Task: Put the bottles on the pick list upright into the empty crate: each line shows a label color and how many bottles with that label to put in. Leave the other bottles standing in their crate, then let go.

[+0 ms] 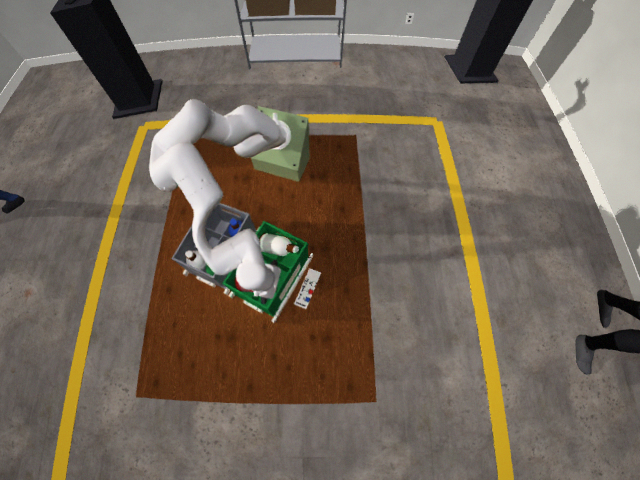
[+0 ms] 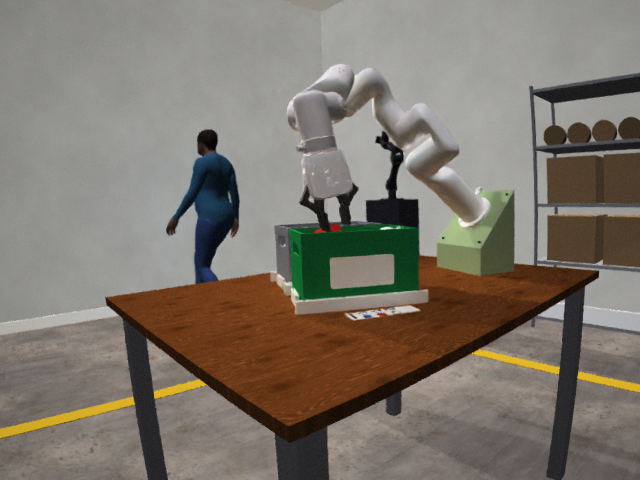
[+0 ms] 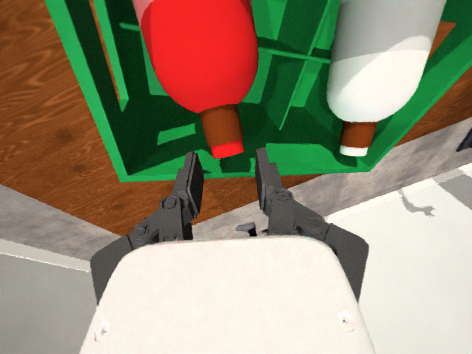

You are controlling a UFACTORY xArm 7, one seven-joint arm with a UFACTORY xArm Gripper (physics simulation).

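Frame: origin at the arm's base, x ahead, y left, z up, level; centimetres.
Seen in the pictures: gripper, fingertip midpoint: (image 2: 336, 227) (image 3: 228, 162); arm's base at its link origin: (image 2: 475, 213).
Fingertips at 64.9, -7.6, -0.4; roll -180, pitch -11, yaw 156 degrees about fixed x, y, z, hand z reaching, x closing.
Observation:
Pixels of each thing's middle, then the offset from my fingertips to it, as dx, dy, dz. Level surfaces: height alone.
- red bottle at the middle of its body: (image 3: 203, 46) (image 2: 322, 245) -2.7, -6.6, -4.5
- grey crate at the middle of its body: (image 2: 327, 253) (image 1: 217, 244) -21.6, -21.7, -9.6
- blue-capped bottle at the middle of its body: (image 1: 238, 230) -26.8, -13.3, -9.8
- pick list at the middle of its body: (image 2: 382, 312) (image 1: 307, 288) -1.2, +11.3, -18.2
- wooden table at its surface level: dz -18.3
The green crate (image 1: 266, 308) (image 2: 310, 268) (image 3: 80, 90) holds a red bottle (image 1: 240, 284) (image 2: 335, 227) (image 3: 200, 55) and a white bottle (image 1: 280, 245) (image 3: 382, 75). Both lie tilted, with brown necks. The grey crate (image 1: 178, 253) (image 2: 282, 258) holds a blue-capped bottle (image 1: 234, 225) and a white bottle (image 1: 192, 258); the arm hides part of it. The pick list (image 1: 308, 289) (image 2: 382, 312) shows a red and a blue mark; its writing is too small to read. My gripper (image 2: 334, 224) (image 3: 228, 162) is partly open and empty, its fingertips at the green crate's rim, near the red bottle's neck.
The crates stand side by side on the wooden table (image 1: 258, 361) (image 2: 258, 335), with white strips (image 2: 361, 302) around their bases. The arm's green base (image 1: 284, 155) (image 2: 467, 253) stands at the table's far end. A person (image 2: 214, 180) is beyond the table.

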